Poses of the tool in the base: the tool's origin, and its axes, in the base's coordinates. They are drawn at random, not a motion.
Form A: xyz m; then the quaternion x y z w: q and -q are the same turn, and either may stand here.
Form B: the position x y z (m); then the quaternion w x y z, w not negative. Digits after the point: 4 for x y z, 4 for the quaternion.
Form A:
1: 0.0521 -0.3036 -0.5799 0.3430 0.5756 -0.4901 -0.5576
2: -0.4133 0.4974 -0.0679 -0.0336 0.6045 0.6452 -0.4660
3: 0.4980 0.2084 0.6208 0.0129 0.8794 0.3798 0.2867
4: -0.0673 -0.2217 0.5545 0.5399 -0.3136 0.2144 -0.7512
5: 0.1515 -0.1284 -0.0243 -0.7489 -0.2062 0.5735 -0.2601
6: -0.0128 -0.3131 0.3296 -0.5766 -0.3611 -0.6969 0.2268
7: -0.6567 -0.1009 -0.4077 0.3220 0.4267 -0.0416 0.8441
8: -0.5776 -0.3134 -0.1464 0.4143 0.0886 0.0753 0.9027
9: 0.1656 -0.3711 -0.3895 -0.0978 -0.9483 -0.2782 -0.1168
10: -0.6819 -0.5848 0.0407 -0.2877 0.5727 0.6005 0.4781
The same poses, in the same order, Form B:
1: 0.0521 -0.3036 -0.5799 0.5576 -0.3430 -0.5756 0.4901
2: -0.4133 0.4974 -0.0679 0.4660 0.0336 -0.6045 -0.6452
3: 0.4980 0.2084 0.6208 0.2867 0.0129 0.8794 0.3798
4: -0.0673 -0.2217 0.5545 0.7512 -0.5399 0.3136 -0.2144
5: 0.1515 -0.1284 -0.0243 0.2601 0.7489 0.2062 -0.5735
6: -0.0128 -0.3131 0.3296 0.2268 -0.5766 -0.3611 -0.6969
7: -0.6567 -0.1009 -0.4077 0.8441 0.3220 0.4267 -0.0416
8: -0.5776 -0.3134 -0.1464 0.9027 0.4143 0.0886 0.0753
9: 0.1656 -0.3711 -0.3895 0.1168 0.0978 0.9483 0.2782
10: -0.6819 -0.5848 0.0407 0.4781 -0.2877 0.5727 0.6005
